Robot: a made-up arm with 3 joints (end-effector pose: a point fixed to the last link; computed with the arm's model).
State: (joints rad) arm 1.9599 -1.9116 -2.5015
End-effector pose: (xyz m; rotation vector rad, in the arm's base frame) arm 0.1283 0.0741 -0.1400 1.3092 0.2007 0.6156
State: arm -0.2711 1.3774 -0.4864
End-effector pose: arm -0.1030 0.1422 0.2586 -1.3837 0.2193 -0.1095
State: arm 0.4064 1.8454 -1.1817
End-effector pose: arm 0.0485 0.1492 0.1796 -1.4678 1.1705 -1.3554
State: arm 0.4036 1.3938 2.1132
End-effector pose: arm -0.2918 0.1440 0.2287 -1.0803 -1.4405 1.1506
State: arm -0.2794 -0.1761 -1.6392
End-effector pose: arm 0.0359 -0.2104 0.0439 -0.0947 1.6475 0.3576
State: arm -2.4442 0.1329 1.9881
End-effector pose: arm 0.3760 -0.0630 0.1379 2.2434 -0.9273 1.5379
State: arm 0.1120 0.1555 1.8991
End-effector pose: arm -0.3489 -0.1504 0.1558 -0.2113 -1.8838 0.0714
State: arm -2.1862 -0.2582 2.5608
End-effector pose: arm 0.3329 -0.1230 -0.0179 2.3556 -1.1059 0.5349
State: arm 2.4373 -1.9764 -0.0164
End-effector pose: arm -0.0178 0.2131 -0.2510 0.8186 -2.1910 -1.4399
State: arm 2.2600 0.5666 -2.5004
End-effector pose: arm -0.0790 0.2167 0.0952 -2.3105 -1.3761 1.1364
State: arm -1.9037 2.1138 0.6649
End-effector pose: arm -0.2110 -0.3164 0.0614 -1.0642 -2.3422 1.6668
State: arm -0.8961 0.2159 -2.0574
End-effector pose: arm 0.1216 -0.1724 0.0643 -1.0124 1.7963 0.3359
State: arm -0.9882 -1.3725 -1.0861
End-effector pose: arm 0.1462 -0.1162 -0.1344 0.7193 1.5216 1.5044
